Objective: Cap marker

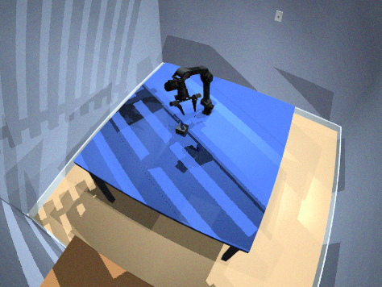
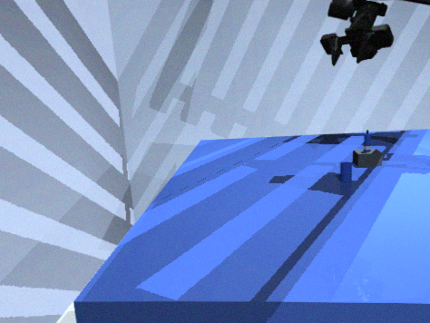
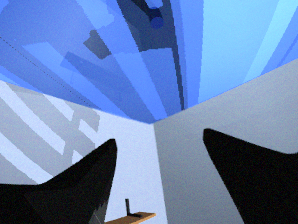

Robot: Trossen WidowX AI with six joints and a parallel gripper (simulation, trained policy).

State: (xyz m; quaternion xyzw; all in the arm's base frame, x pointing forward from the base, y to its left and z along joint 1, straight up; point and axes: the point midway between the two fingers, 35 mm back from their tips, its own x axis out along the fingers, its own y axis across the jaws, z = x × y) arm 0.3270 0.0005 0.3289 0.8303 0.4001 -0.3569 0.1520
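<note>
Now: gripper tip 28 cm above the blue cap, 7 cm to the right of it and 1 cm short of it. Round my gripper tip: dark holder block: 28 cm below, 10 cm to the right, 9 cm behind.
</note>
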